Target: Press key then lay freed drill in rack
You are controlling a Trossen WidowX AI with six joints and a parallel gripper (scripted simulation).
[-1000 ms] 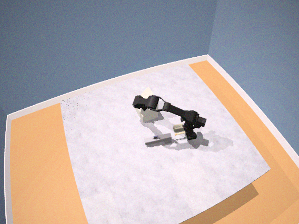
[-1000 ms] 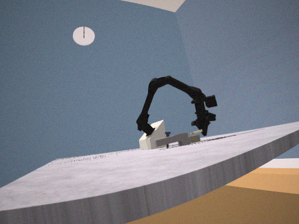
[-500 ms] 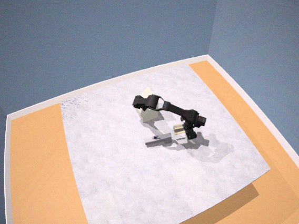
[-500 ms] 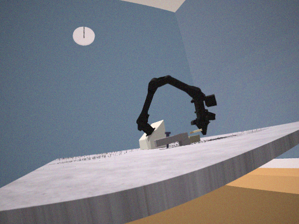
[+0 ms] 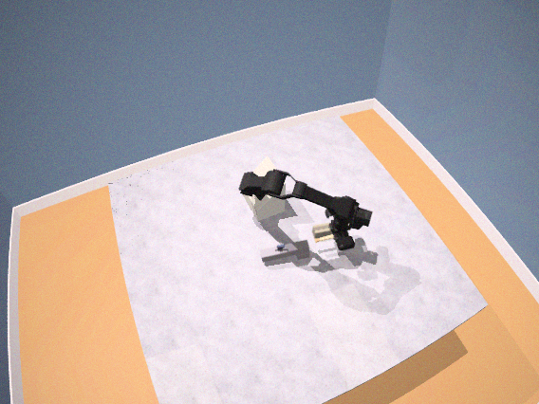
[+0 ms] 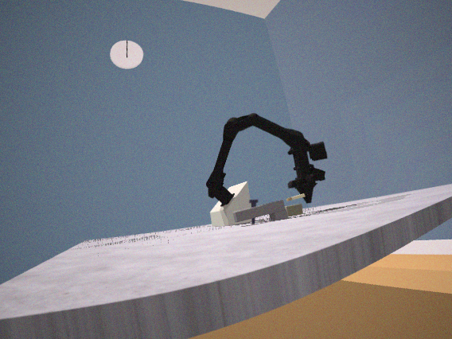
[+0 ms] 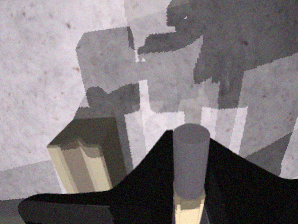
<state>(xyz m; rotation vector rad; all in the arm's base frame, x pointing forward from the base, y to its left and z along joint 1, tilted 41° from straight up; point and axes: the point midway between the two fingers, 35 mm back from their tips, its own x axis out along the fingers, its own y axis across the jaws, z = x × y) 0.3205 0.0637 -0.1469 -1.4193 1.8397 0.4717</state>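
Right now my gripper tip is 4 cm to the left of the drill, 3 cm below it and 1 cm past it. Round my gripper tip: olive-tan rack (8 cm behind, 2 cm below, 1 cm to the right); holder block (19 cm to the right, 7 cm behind); key (22 cm to the right, 7 cm behind, 1 cm above).
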